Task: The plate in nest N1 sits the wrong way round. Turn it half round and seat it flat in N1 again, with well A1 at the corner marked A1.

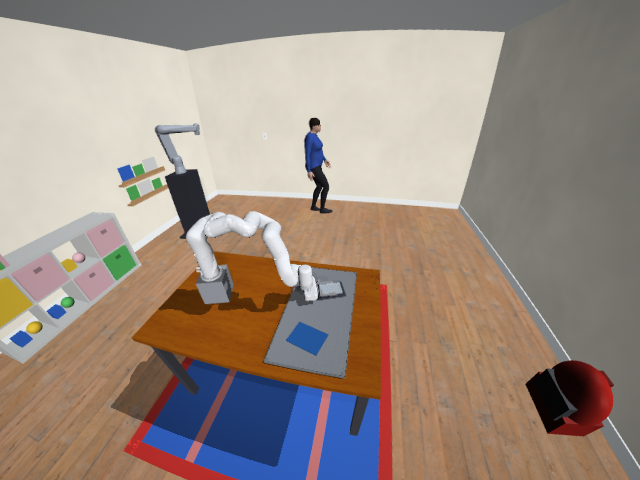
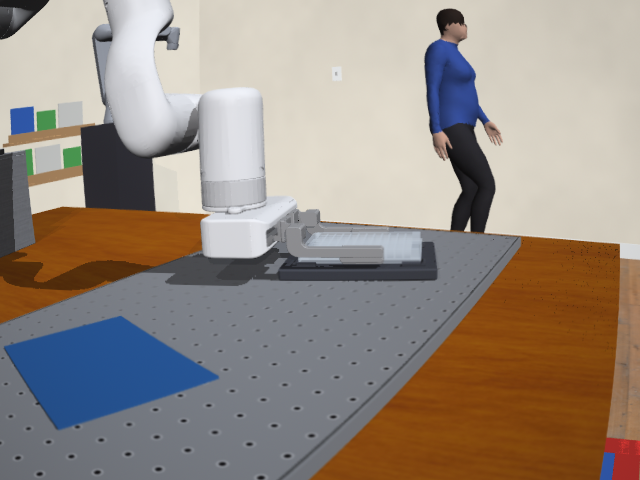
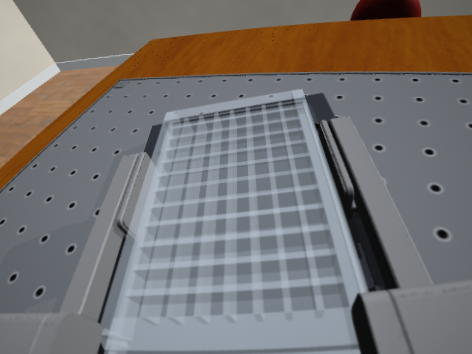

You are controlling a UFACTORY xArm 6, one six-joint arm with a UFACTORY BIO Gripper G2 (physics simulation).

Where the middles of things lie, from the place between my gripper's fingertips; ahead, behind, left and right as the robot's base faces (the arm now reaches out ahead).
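Flat blue square (image 2: 77, 375): 2 cm below my hand, 12 cm behind it, 34 cm to the right of it. Clear well plate (image 2: 398, 246): 1 cm to the right of my hand and 2 cm behind it.
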